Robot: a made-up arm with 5 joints.
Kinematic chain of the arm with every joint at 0, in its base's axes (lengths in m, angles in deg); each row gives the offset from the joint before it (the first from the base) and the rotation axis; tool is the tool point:
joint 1: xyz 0 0 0.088 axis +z
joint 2: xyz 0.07 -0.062 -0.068 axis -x
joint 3: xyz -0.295 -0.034 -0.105 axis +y
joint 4: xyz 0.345 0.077 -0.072 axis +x
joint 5: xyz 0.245 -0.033 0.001 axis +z
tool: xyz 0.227 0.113 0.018
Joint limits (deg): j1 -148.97..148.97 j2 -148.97..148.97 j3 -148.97..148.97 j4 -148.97..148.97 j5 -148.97..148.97
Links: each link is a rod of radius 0.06 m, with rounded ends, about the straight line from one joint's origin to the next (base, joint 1, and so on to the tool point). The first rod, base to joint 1, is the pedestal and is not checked.
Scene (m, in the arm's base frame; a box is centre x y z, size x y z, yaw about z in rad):
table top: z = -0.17
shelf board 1: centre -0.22 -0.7 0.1 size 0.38 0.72 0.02 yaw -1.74
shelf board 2: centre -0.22 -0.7 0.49 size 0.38 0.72 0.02 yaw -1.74
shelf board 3: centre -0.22 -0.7 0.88 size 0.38 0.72 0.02 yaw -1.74
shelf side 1: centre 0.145 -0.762 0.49 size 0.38 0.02 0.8 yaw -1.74
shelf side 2: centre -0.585 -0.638 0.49 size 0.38 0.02 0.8 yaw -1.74
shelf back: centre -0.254 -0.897 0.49 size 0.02 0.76 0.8 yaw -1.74
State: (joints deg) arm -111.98 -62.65 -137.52 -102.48 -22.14
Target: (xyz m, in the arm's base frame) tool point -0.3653 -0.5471 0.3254
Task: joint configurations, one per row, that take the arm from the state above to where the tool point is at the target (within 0.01 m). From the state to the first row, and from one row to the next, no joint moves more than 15 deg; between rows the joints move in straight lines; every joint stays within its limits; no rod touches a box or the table.
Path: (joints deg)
1: -104.51 -60.33 -124.80 -102.10 -8.50
2: -97.04 -58.02 -112.08 -101.73 5.15
3: -89.57 -55.70 -99.36 -101.35 18.79
4: -82.10 -53.38 -86.64 -100.98 32.43
5: -74.63 -51.07 -73.92 -100.60 46.08
6: -67.26 -55.00 -73.75 -101.27 32.46
7: -59.88 -58.93 -73.59 -101.93 18.85
8: -52.51 -62.86 -73.43 -102.60 5.24
9: -45.13 -66.79 -73.27 -103.26 -8.38

